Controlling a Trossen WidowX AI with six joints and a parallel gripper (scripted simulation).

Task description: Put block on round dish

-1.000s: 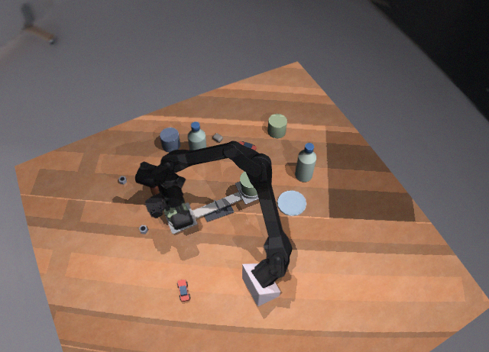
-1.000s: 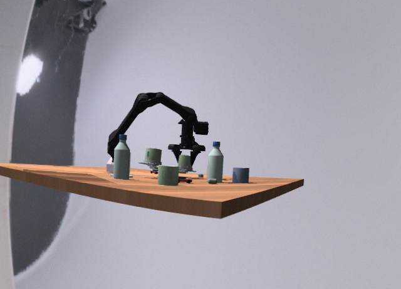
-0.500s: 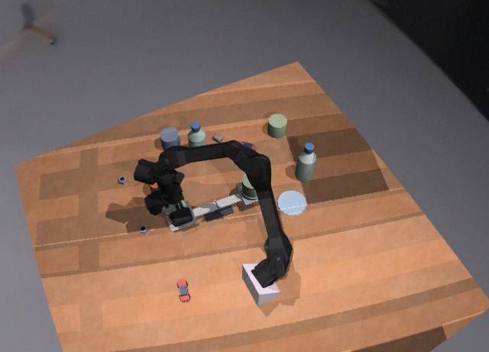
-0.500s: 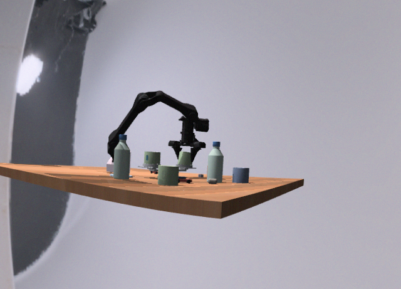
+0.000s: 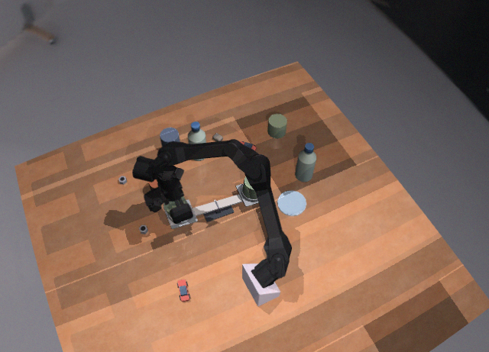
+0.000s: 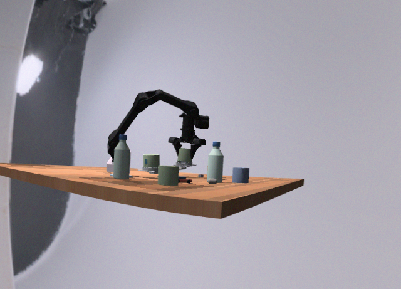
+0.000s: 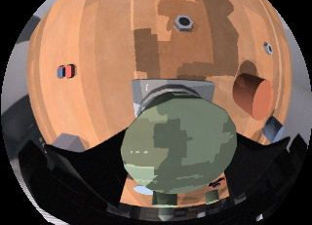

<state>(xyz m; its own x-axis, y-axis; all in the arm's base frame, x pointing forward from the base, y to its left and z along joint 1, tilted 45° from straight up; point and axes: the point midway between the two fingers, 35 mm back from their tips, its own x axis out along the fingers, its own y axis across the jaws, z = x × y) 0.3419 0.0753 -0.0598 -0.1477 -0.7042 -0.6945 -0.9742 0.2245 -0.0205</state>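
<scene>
The grey block is 10 mm to the right of my gripper tip and 20 mm below it. From my gripper tip the other things lie so: orange-brown cylinder (160 mm ahead, 20 mm to the right, 60 mm below); then pale blue round dish (150 mm behind, 360 mm to the right, 90 mm below); then blue cylinder (330 mm ahead, 140 mm to the right, 60 mm below).
</scene>
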